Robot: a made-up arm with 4 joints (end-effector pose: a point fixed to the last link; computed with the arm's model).
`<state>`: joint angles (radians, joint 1 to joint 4).
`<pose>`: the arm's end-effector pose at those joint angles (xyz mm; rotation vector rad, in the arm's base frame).
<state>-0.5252 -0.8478 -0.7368 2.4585</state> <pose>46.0 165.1 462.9 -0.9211 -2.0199 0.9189</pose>
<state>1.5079 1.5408 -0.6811 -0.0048</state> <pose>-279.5 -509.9 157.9 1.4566 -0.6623 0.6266</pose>
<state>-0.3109 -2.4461 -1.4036 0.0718</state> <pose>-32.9 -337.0 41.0 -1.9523 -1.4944 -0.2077</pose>
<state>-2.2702 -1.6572 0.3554 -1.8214</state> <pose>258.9 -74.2 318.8 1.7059 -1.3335 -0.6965</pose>
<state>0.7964 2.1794 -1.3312 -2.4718</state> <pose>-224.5 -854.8 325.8 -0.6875 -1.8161 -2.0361</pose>
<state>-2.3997 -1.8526 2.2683 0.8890</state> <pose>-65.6 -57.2 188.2 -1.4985 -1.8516 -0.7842</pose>
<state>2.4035 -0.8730 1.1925 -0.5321</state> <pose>-151.3 -236.5 -28.7 -1.2386 -1.0573 -0.6754</pose>
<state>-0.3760 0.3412 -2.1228 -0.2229</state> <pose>205.5 -195.2 472.6 0.0421 0.7118 -2.1706</pose>
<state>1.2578 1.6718 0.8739 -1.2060</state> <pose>-44.4 -497.0 51.0 -0.1024 -0.7643 1.6889</pose>
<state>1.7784 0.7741 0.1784 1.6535</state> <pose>-460.4 -554.0 50.7 -1.0534 2.5840 -0.3011</pose>
